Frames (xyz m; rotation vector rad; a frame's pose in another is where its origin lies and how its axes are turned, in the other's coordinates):
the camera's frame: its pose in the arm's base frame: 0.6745 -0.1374 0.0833 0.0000 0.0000 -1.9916
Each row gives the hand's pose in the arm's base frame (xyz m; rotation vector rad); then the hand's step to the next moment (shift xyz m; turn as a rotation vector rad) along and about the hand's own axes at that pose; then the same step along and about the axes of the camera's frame.
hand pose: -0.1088 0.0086 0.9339 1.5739 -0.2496 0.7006
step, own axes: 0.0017 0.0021 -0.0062 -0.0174 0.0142 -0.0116
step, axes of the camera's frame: -0.0049 -0.0039 0.0026 0.0057 -0.0246 0.0016
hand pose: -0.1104 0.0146 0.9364 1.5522 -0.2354 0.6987
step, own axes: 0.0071 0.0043 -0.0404 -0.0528 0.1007 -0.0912
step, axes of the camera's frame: -0.0331 -0.0239 0.0058 -0.0056 -0.1367 0.0503
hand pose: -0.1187 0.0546 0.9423 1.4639 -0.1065 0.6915
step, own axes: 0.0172 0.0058 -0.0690 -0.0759 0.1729 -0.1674
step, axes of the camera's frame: -0.0590 -0.0400 0.0035 -0.0270 -0.2335 0.0917
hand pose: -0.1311 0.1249 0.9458 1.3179 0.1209 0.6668
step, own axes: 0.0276 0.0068 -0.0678 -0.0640 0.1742 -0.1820
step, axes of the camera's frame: -0.0620 -0.0392 -0.0045 -0.0451 -0.2388 0.0923
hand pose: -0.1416 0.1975 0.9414 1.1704 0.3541 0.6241
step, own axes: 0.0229 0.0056 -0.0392 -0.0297 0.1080 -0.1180
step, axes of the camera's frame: -0.0385 -0.0235 -0.0077 -0.0391 -0.1477 0.0559
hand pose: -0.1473 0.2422 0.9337 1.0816 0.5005 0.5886
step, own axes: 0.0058 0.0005 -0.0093 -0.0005 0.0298 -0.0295
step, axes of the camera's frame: -0.0086 -0.0057 -0.0037 -0.0167 -0.0350 0.0159
